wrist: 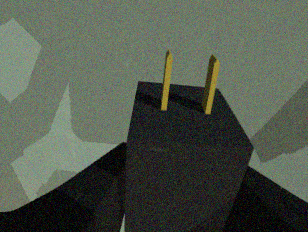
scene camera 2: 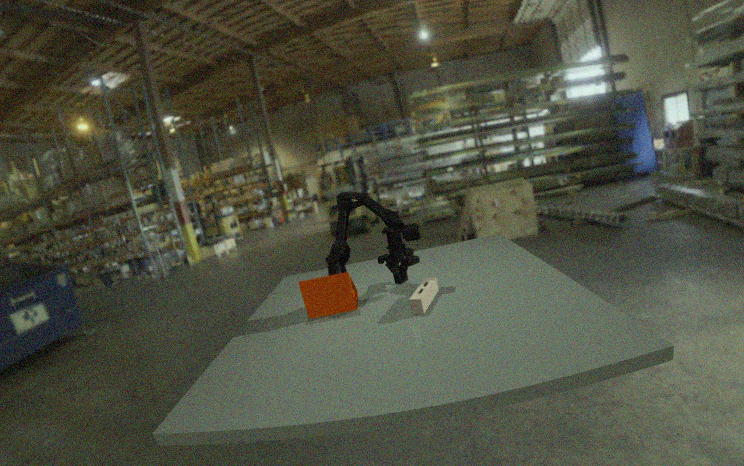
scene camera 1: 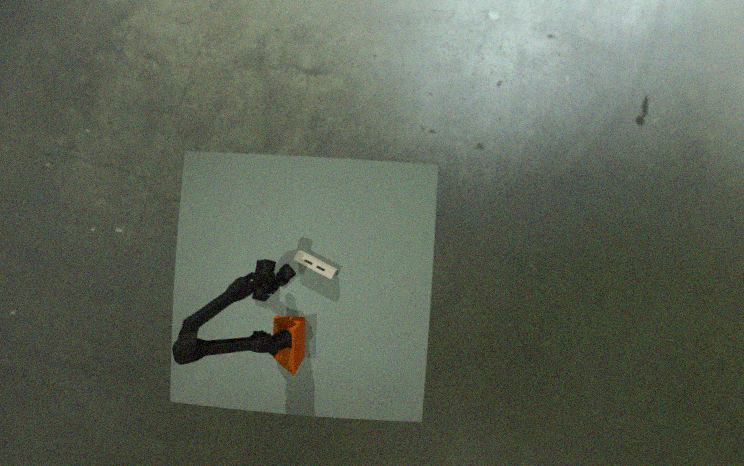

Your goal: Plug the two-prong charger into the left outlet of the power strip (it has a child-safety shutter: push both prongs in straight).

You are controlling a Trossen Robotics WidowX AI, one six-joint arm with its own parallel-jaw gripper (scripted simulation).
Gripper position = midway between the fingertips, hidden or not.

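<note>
My gripper (scene camera 2: 401, 279), (wrist: 172, 157) holds a dark two-prong charger (wrist: 186, 156).
</note>
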